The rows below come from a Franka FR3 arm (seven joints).
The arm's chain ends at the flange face. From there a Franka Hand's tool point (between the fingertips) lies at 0.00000 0.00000 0.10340 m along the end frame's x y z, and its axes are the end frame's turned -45 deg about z.
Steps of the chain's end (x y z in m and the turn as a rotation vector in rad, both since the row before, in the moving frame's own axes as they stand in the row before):
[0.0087 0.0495 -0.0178 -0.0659 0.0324 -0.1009]
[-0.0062 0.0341 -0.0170 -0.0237 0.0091 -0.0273]
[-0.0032 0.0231 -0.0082 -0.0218 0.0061 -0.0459]
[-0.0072 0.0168 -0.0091 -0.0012 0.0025 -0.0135]
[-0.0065 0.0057 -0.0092 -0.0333 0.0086 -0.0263]
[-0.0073 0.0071 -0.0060 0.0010 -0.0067 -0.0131]
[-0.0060 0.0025 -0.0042 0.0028 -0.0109 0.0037]
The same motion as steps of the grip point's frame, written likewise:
[-0.0309 0.0484 -0.0181 -0.0695 -0.0237 -0.1009]
[-0.0295 0.0221 -0.0170 -0.0232 -0.0103 -0.0273]
[-0.0197 0.0161 -0.0082 -0.0197 -0.0111 -0.0459]
[-0.0169 0.0071 -0.0091 -0.0026 0.0009 -0.0135]
[-0.0104 0.0025 -0.0093 -0.0296 -0.0175 -0.0263]
[-0.0106 -0.0007 -0.0060 0.0054 -0.0040 -0.0131]
[-0.0066 -0.0035 -0.0042 0.0097 -0.0057 0.0037]

